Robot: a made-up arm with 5 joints.
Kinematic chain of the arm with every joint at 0, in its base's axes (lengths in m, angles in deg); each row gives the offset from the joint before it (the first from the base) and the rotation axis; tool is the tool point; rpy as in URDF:
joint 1: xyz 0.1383 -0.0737 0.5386 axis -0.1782 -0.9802 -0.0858
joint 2: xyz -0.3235 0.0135 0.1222 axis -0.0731 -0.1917 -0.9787
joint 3: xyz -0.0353 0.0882 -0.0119 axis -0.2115 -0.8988 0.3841
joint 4: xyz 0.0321 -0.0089 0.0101 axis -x
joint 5: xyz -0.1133 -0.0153 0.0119 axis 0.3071 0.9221 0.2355
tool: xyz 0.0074 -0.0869 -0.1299 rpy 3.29 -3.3 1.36
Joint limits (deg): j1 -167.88..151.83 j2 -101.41..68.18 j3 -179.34..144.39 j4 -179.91..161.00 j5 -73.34..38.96
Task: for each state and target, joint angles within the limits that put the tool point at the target. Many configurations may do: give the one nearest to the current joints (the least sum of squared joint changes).
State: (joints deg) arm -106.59 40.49 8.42 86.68 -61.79
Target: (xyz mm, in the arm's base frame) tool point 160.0 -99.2 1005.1
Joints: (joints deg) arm -63.13 32.63 21.05 79.28 -51.30
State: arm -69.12 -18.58 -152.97 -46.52 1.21
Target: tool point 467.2 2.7 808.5
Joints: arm -106.32 -6.38 -162.38 -46.27 10.99
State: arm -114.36 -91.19 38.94 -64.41 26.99
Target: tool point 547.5 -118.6 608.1
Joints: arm -167.88 -81.88 82.74 -47.47 -4.06
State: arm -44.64 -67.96 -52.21 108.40 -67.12
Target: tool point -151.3 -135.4 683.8
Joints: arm 3.43 -66.21 -58.42 53.02 -37.93
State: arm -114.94 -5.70 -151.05 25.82 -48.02
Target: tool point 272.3 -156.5 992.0
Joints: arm -81.72 18.74 -157.32 18.82 -44.07
